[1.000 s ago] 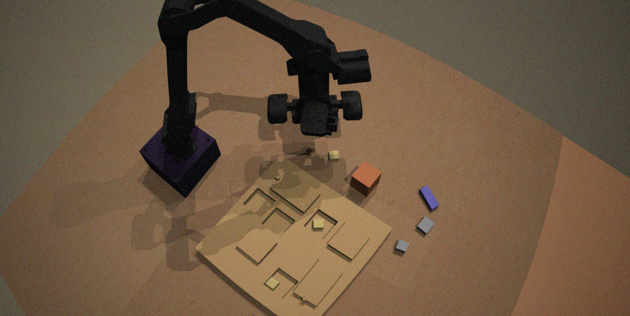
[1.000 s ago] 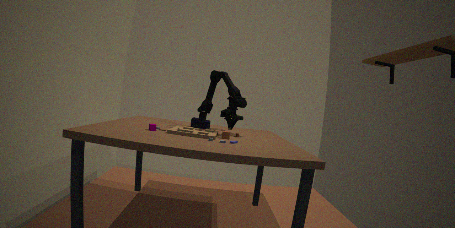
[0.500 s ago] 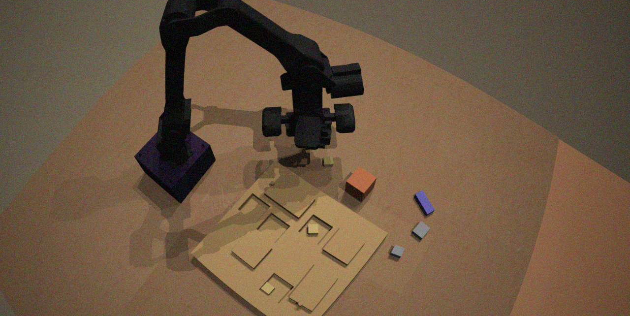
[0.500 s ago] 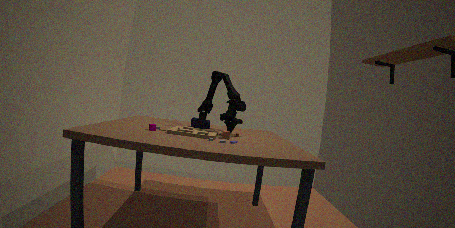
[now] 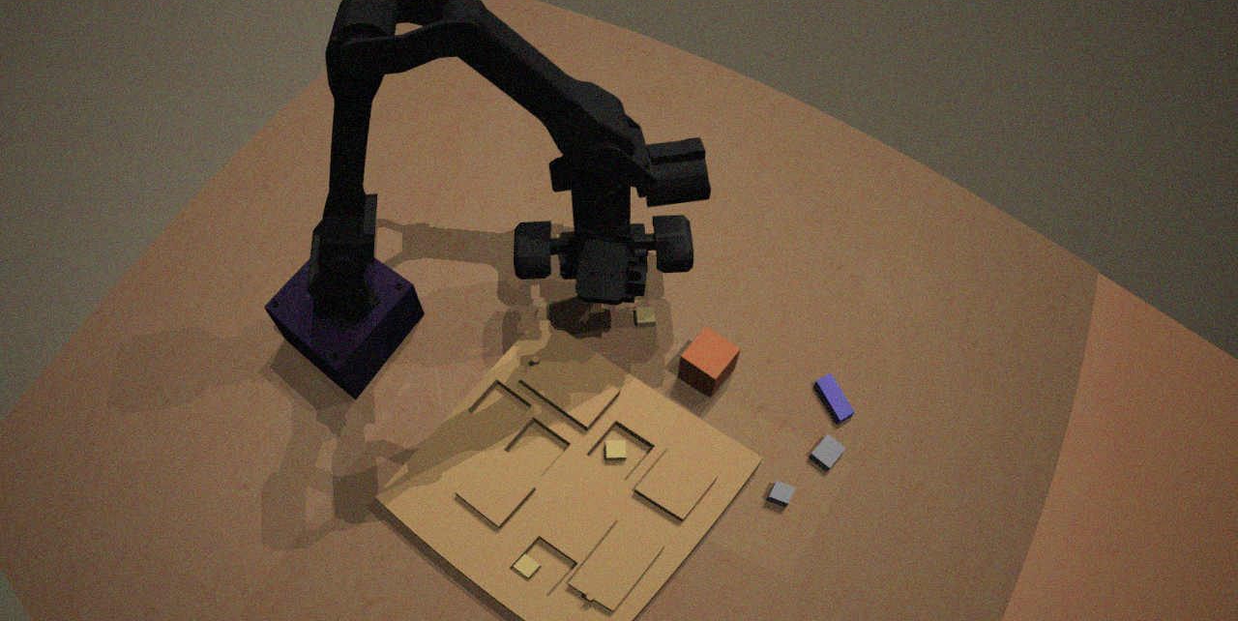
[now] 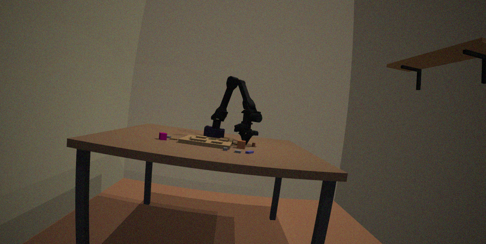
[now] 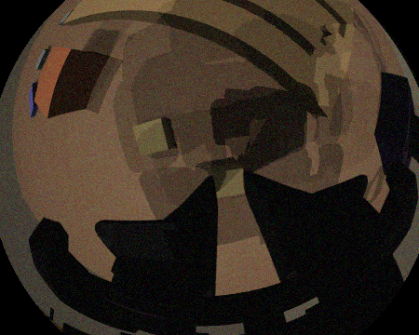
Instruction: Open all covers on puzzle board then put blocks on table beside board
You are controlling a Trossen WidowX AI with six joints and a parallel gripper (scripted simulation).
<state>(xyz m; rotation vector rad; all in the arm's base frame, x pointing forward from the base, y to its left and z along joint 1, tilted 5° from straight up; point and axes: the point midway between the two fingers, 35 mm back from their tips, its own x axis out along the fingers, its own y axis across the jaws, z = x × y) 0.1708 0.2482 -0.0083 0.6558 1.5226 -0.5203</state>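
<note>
The tan puzzle board is 19 cm to the right of my gripper tip, 15 cm ahead of it and 1 cm above it. The rest, counted from my gripper tip: blue-violet bar: 29 cm ahead, 7 cm to the left; then small orange block: 6 cm to the left, 1 cm behind, 1 cm above; then orange cube: 15 cm ahead, 2 cm above.
</note>
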